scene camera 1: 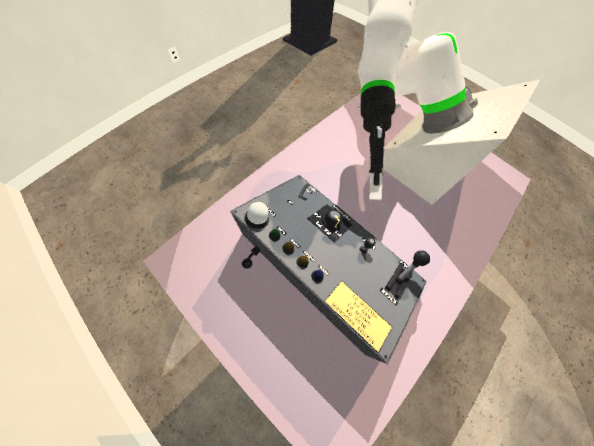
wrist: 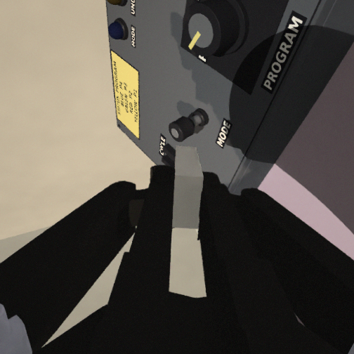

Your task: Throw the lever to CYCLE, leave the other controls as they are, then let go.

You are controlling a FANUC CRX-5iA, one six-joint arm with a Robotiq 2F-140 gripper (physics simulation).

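Places are measured from the arm's base along level axes (x ahead, y left, z up), in centimetres.
Pixels of known places: gripper, fingertip midpoint: (scene camera 1: 375, 199); arm's base, origin of the base link: (scene camera 1: 447, 121).
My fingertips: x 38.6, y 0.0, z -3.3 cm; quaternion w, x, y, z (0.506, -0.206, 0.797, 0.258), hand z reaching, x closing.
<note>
For each thing: its top centre in the pictures, then the offset to it from my fingertips. "*": a spot on its surface instead. Level surfaces: height alone.
- lever, middle of its top: (scene camera 1: 413, 268) dx +7.3, dy +18.5, dz -2.0 cm
- grey control panel, its level: dz -3.9 cm
- CYCLE label, surface spot: (scene camera 1: 389, 296) * dx +15.9, dy +18.8, dz -5.1 cm
- small MODE toggle, middle of its top: (scene camera 1: 369, 243) dx +9.6, dy +6.5, dz -2.8 cm
- PROGRAM knob, middle of its top: (scene camera 1: 334, 214) dx +9.5, dy -5.4, dz -3.6 cm
- white dome, surface spot: (scene camera 1: 257, 214) * dx +25.9, dy -17.1, dz +3.0 cm
- yellow label plate, surface spot: (scene camera 1: 359, 316) * dx +25.5, dy +15.5, dz -1.3 cm
The lever (scene camera 1: 407, 272), with a black ball knob, stands in a dark slot at the right end of the grey control panel (scene camera 1: 345, 270) (wrist: 155, 90). Its knob leans toward the panel's back edge, away from the CYCLE label (scene camera 1: 389, 296) (wrist: 162, 145) at the slot's front end. In the wrist view the label and a bit of dark slot show; the lever is hidden behind the fingers. My gripper (scene camera 1: 376, 194) (wrist: 184, 164) is shut and empty. It hangs beyond the panel's back edge, left of the lever and apart from it.
A small MODE toggle (scene camera 1: 368, 245) (wrist: 188, 125) stands between the lever and the PROGRAM knob (scene camera 1: 333, 218) (wrist: 212, 27). A white dome (scene camera 1: 257, 214), coloured buttons and a yellow label plate (scene camera 1: 359, 316) (wrist: 126, 95) are on the panel. The robot's pale pedestal (scene camera 1: 440, 162) stands behind.
</note>
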